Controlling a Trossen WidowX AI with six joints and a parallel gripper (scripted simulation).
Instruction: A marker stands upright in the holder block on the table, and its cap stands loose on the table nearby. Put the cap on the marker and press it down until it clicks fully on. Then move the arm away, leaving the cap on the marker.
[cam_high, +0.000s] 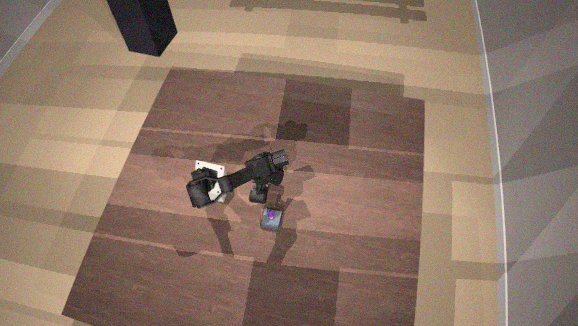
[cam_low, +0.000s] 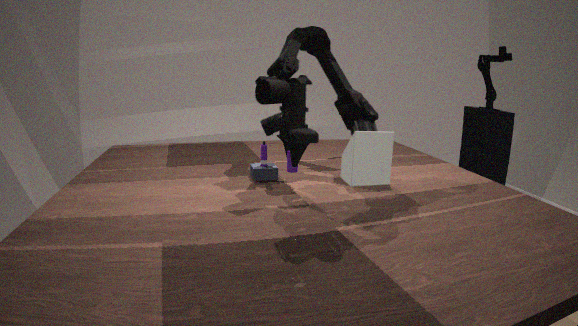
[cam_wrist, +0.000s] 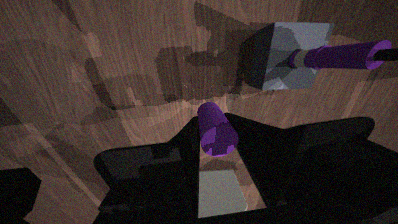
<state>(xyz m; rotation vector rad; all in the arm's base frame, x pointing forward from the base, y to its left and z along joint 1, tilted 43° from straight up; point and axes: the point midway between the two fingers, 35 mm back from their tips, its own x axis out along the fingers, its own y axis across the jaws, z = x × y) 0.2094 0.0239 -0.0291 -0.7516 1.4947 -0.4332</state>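
My gripper tip is 90 mm to the left of the grey holder block, 70 mm short of it and 40 mm above it. From my gripper tip the other things lie so: purple marker cap: 10 mm above.
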